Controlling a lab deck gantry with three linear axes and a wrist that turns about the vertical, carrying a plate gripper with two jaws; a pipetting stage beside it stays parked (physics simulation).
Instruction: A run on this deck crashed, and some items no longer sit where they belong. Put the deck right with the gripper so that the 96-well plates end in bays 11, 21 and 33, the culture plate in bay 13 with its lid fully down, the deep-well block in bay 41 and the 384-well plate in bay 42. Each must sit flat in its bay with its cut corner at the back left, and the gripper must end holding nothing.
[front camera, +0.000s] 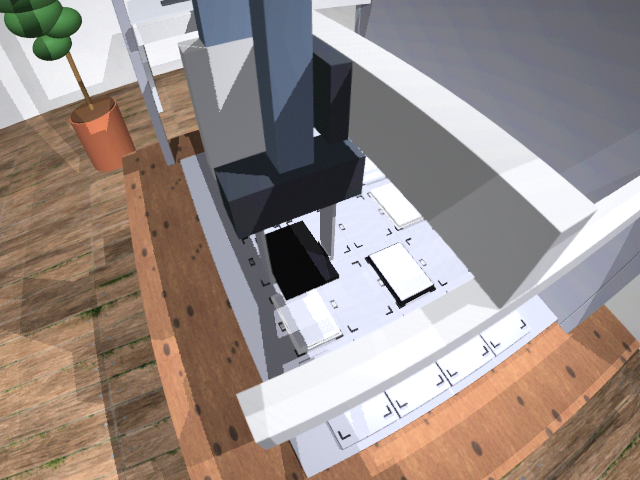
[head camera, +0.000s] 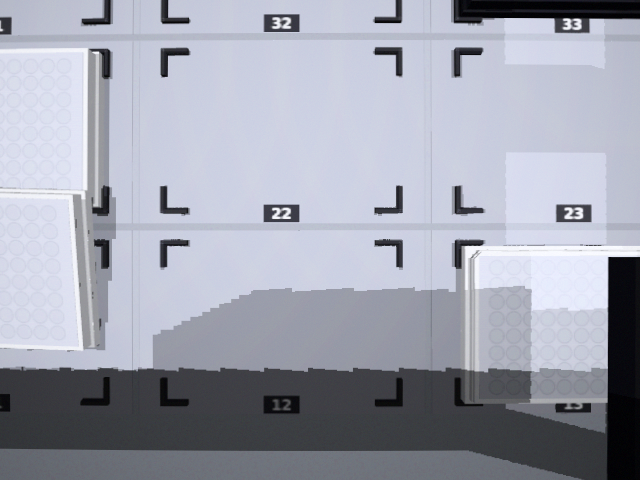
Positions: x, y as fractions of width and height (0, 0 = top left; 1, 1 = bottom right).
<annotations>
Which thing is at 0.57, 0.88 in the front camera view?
A bay 14.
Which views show the white 96-well plate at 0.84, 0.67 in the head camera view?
The front camera view and the head camera view: all of them.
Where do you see a bay 12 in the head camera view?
0.37, 0.66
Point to a black lid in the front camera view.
0.47, 0.55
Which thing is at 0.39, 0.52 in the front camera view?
A bay 12.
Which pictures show the gripper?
The front camera view only.
</annotations>
